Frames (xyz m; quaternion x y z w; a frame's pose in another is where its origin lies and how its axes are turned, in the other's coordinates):
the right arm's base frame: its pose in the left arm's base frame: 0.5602 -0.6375 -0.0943 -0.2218 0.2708 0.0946 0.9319
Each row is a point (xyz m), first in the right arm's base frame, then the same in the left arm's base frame.
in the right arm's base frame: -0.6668 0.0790 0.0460
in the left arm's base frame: 0.0010 -0.5838 0.2764
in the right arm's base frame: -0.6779 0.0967 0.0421
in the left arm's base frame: -0.0153 -0.5706 0.2731
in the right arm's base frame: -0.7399 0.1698 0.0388
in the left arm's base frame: -0.0903 -0.5110 0.2780
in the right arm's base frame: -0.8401 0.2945 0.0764
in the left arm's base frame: -0.1936 -0.3890 0.3160
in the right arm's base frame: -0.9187 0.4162 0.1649
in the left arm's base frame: -0.2544 -0.2447 0.3817
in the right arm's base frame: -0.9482 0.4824 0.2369
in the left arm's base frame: -0.2653 -0.1544 0.4282
